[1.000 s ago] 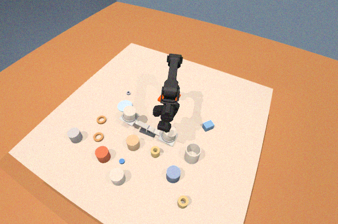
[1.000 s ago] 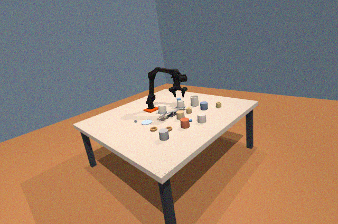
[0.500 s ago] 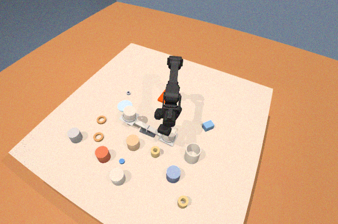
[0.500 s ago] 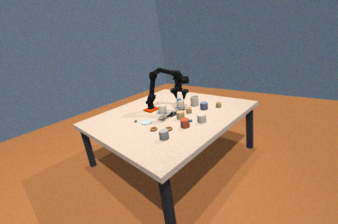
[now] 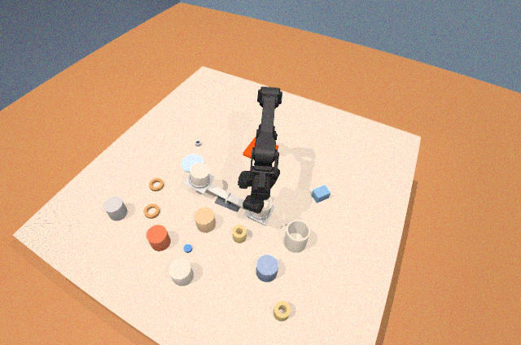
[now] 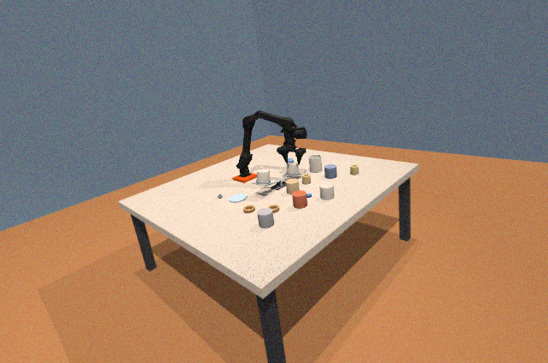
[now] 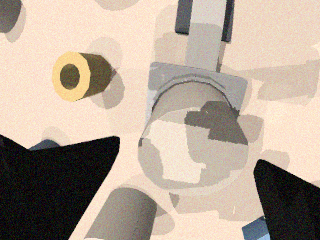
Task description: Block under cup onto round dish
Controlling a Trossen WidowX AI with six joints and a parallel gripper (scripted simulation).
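The grey block lies 50 mm below my gripper tip. The rest, counted from my gripper tip: balance 10 mm ahead, 140 mm to the right, 50 mm below; pale grey cup 20 mm to the left, 30 mm below; tan cup 130 mm ahead, 140 mm to the right, 60 mm below.
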